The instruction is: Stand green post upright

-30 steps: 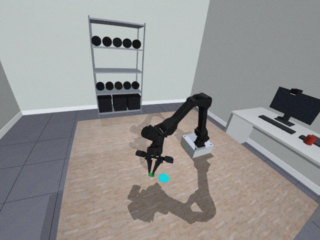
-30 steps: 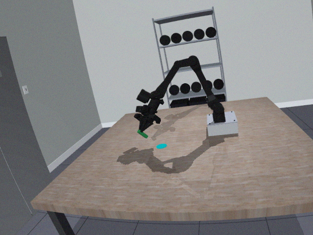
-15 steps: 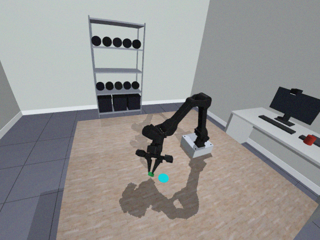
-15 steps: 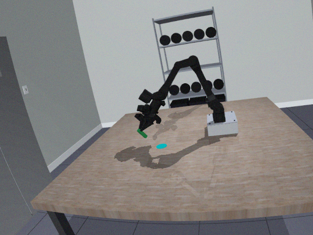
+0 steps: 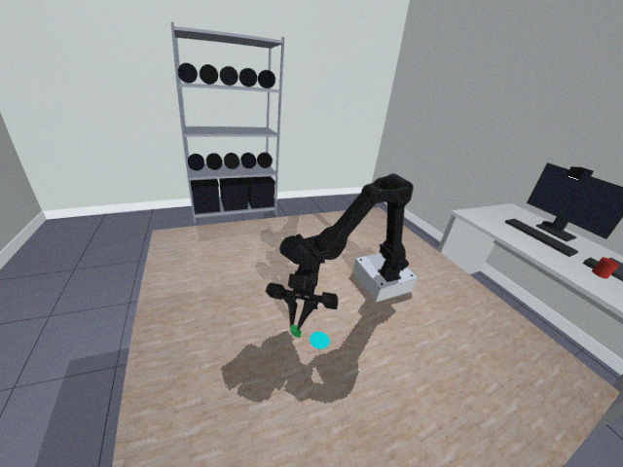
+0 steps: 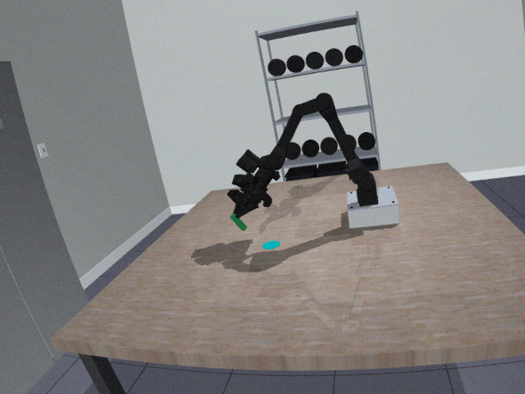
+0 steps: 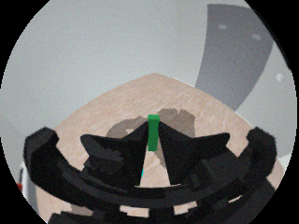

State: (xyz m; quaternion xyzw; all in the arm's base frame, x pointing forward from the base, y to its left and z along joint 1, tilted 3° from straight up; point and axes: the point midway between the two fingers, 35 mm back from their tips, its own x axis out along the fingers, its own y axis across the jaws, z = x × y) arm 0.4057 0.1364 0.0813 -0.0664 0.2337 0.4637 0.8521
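Now: gripper tip 9 cm past the cyan circle, 3 cm to the left of it and 12 cm above it. From my gripper tip the other things lie so: green post (1 cm behind, 1 cm to the right, 2 cm below).
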